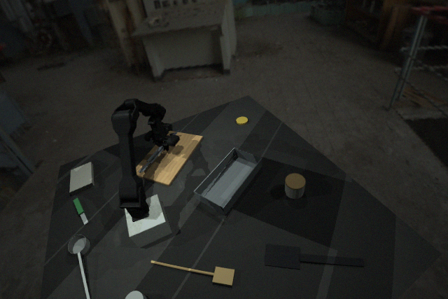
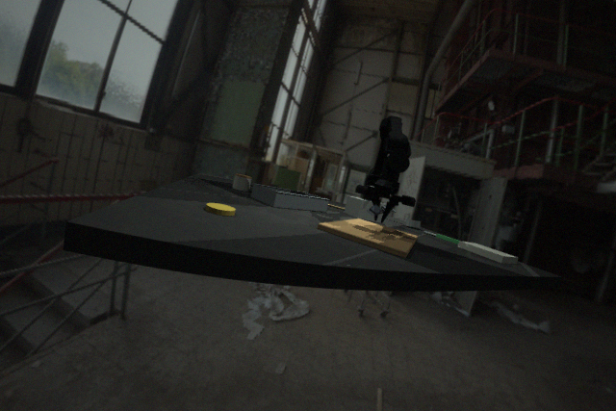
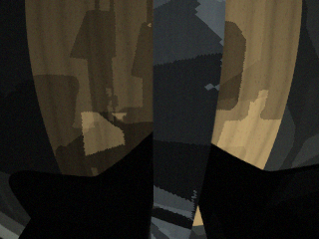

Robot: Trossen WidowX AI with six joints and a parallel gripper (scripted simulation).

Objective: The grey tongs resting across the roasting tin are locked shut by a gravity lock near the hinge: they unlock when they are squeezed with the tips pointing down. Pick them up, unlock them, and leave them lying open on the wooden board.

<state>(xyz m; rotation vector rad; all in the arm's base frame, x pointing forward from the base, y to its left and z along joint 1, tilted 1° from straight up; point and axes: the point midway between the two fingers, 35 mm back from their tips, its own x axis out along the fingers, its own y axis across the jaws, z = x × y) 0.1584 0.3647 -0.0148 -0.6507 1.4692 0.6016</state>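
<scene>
My gripper tip is 40 mm above the wooden board. The rest, counted from my gripper tip: grey block: 480 mm behind, 60 mm to the left, 30 mm below; yellow disc: 470 mm ahead, 80 mm to the left, 40 mm below; roasting tin: 310 mm to the right, 230 mm ahead, 20 mm below.
</scene>
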